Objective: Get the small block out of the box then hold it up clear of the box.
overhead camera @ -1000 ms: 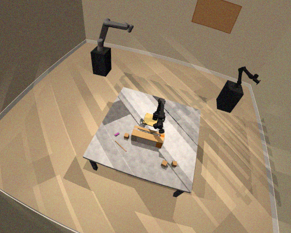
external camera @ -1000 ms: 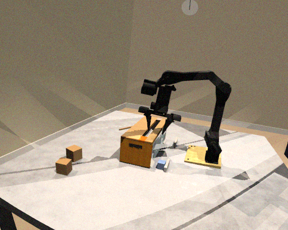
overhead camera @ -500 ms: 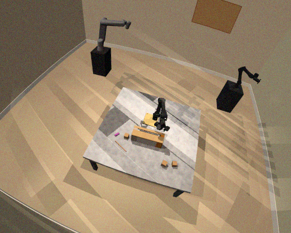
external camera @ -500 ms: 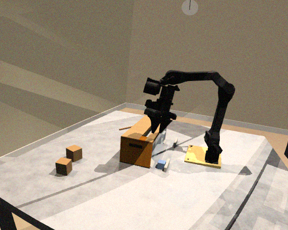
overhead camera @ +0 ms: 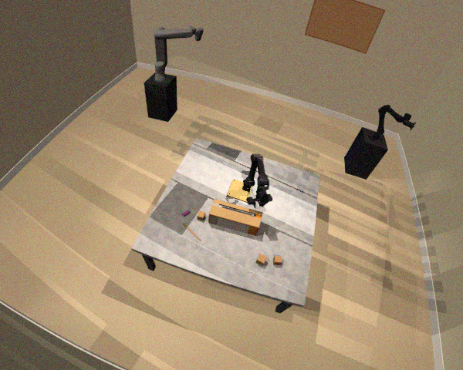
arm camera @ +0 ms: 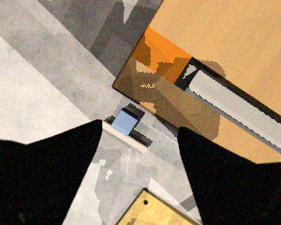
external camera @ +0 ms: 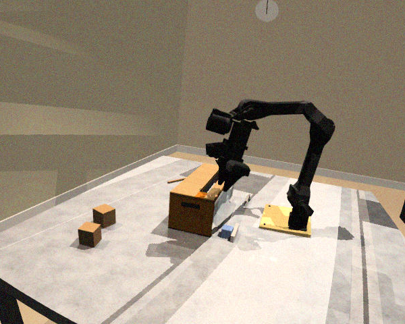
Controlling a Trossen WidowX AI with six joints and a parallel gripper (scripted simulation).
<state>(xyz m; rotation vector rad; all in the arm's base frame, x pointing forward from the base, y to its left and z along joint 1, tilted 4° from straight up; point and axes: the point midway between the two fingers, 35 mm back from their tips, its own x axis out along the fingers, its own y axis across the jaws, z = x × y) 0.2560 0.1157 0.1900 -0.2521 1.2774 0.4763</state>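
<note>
Right now my gripper tip is 40 mm past the blue block, 10 mm to the right of it and 140 mm above it. The rest, counted from my gripper tip: thin stick: 280 mm ahead, 430 mm to the right, 150 mm below.
</note>
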